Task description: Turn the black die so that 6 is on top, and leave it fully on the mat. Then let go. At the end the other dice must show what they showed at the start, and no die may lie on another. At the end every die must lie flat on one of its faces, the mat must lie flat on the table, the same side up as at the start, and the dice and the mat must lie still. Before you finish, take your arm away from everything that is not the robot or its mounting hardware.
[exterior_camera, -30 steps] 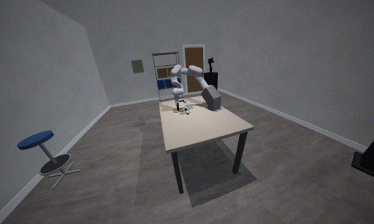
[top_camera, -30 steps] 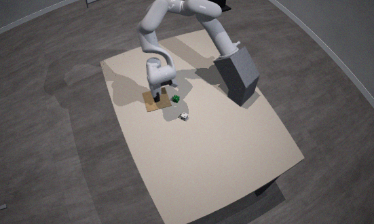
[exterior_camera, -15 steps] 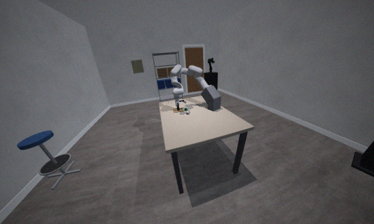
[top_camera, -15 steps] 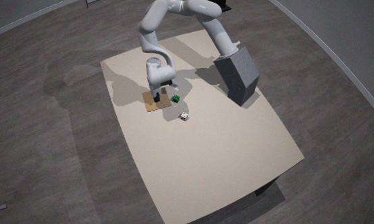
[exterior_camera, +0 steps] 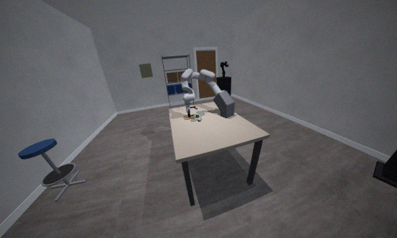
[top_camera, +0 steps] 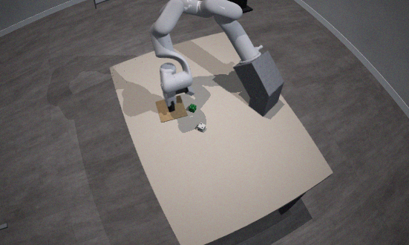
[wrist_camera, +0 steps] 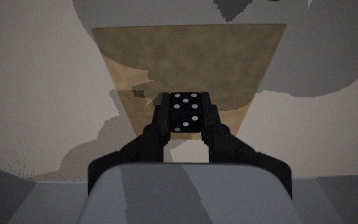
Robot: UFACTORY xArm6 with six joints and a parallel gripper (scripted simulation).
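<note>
My gripper is now 1 cm above the black die. From my hand the other things lie so: green die: 9 cm behind, 7 cm to the left, 1 cm below; then white die: 19 cm to the left, 6 cm behind, 1 cm below.
</note>
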